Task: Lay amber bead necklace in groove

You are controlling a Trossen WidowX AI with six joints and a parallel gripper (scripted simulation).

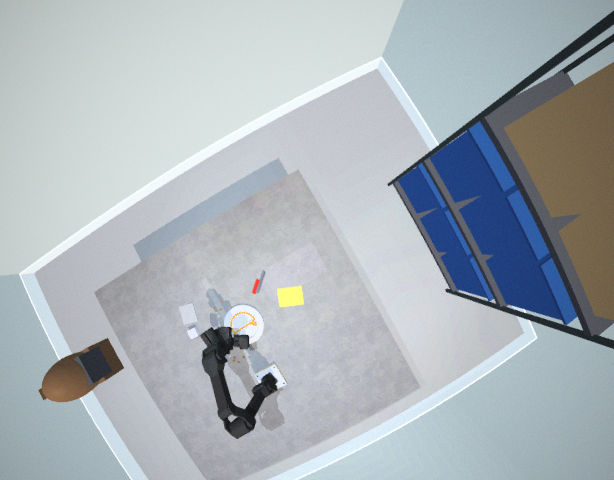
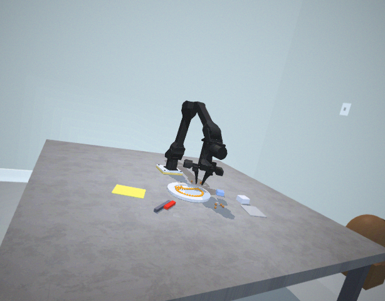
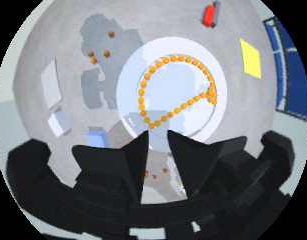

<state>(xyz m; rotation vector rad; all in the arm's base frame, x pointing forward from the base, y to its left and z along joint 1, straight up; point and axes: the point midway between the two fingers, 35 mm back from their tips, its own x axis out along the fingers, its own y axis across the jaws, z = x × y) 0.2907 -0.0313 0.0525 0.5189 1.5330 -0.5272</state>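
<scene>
My gripper tip is 6 cm to the left of the round white bead board, 3 cm above it and 1 cm short of it. Also, from my gripper tip: white block: 17 cm to the left, 14 cm ahead, 2 cm below; blue block: 11 cm to the left, 4 cm ahead, 3 cm below; grey sheet: 23 cm ahead, 14 cm to the left, 4 cm below.
</scene>
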